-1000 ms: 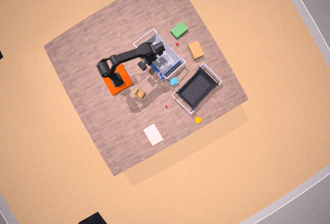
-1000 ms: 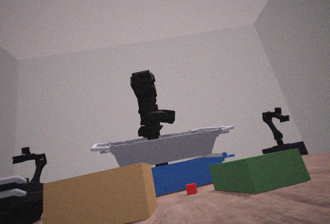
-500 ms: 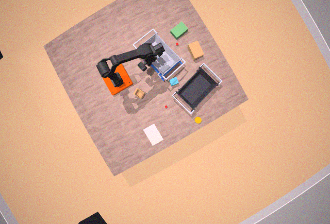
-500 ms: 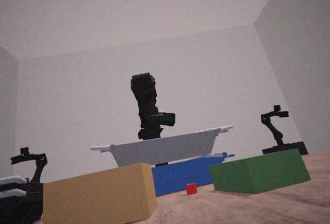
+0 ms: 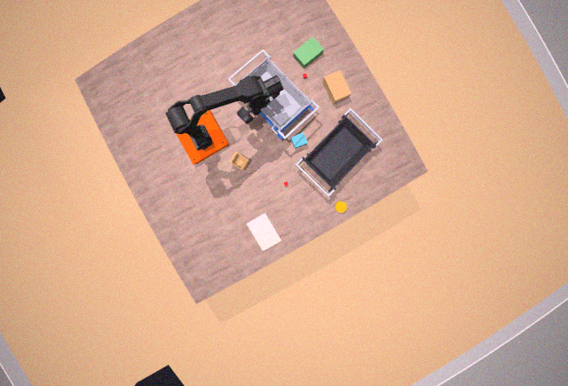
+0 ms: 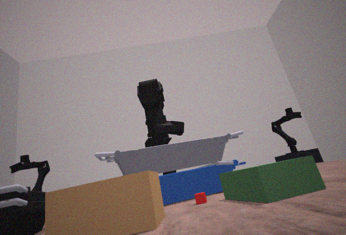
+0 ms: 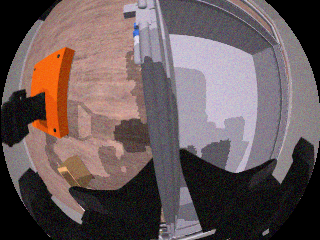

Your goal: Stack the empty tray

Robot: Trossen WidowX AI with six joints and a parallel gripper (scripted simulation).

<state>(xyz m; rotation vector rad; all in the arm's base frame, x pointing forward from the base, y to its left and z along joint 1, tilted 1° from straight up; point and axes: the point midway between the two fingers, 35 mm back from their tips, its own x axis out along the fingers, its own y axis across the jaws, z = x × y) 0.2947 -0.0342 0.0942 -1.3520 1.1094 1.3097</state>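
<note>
Right now my gripper tip is 80 mm short of the grey tray, 20 mm below it and 10 mm to the right of it. Round my gripper tip: cyan block (200 mm to the right, 70 mm below, 70 mm ahead); then small box (210 mm behind, 130 mm to the right, 80 mm below); then red block (260 mm ahead, 80 mm below, 40 mm to the left).
</note>
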